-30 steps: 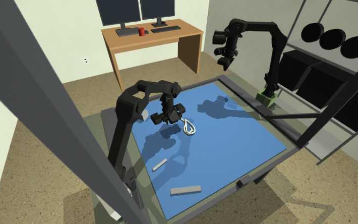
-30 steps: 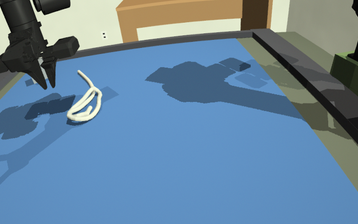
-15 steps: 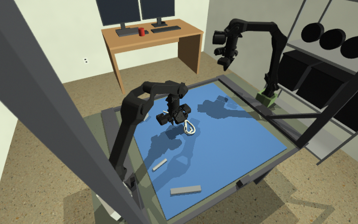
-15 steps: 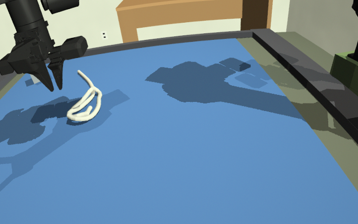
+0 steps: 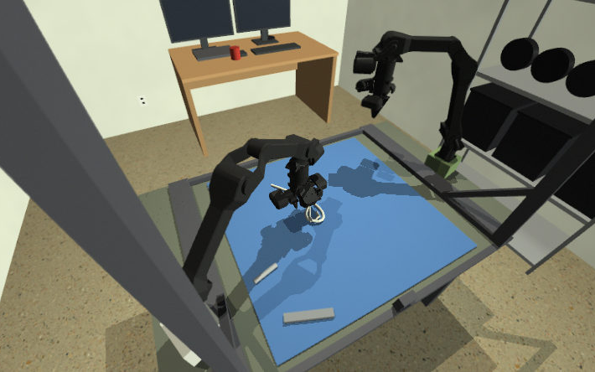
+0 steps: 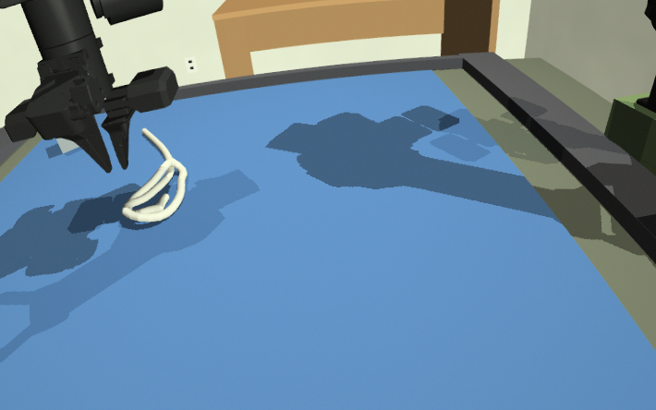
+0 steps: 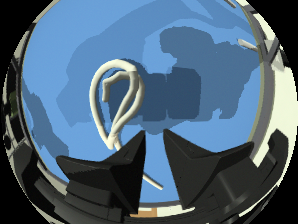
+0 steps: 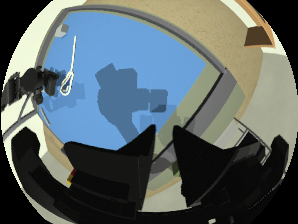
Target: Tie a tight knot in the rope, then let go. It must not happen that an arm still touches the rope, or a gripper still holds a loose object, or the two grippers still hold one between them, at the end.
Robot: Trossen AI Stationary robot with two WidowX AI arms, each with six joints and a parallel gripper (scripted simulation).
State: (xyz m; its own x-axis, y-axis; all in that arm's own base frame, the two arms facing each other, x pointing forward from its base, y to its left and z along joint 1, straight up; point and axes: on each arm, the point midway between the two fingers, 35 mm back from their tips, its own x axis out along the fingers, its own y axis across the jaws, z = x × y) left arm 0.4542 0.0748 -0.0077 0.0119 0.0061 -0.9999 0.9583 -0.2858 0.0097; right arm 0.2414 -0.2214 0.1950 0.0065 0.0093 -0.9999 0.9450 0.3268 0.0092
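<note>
Now: the blue mat 6 cm behind my left hand, 9 cm to the right of it and 7 cm below it. The rest, counted from my left hand: grey bar: 29 cm behind, 19 cm to the left, 6 cm below; then grey cube: 21 cm ahead, 13 cm to the left, 4 cm below.
</note>
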